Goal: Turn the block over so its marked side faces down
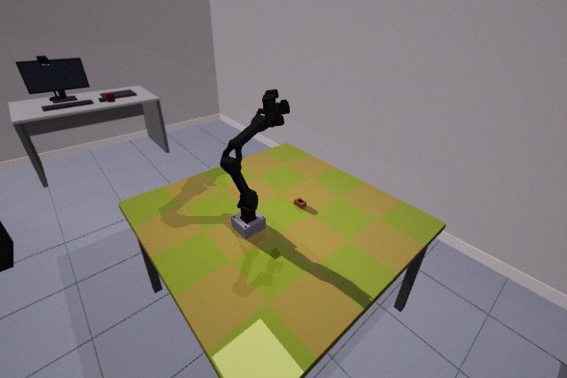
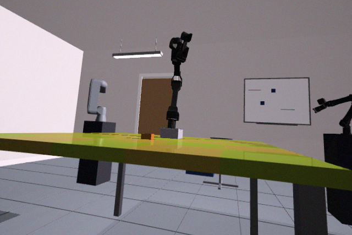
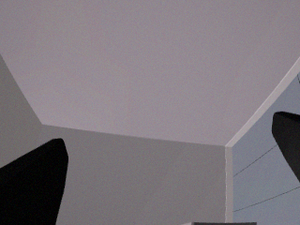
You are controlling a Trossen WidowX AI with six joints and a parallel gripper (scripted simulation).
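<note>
The block lies 54 cm below my gripper tip, 21 cm to the right of it and 1 cm ahead of it.
</note>
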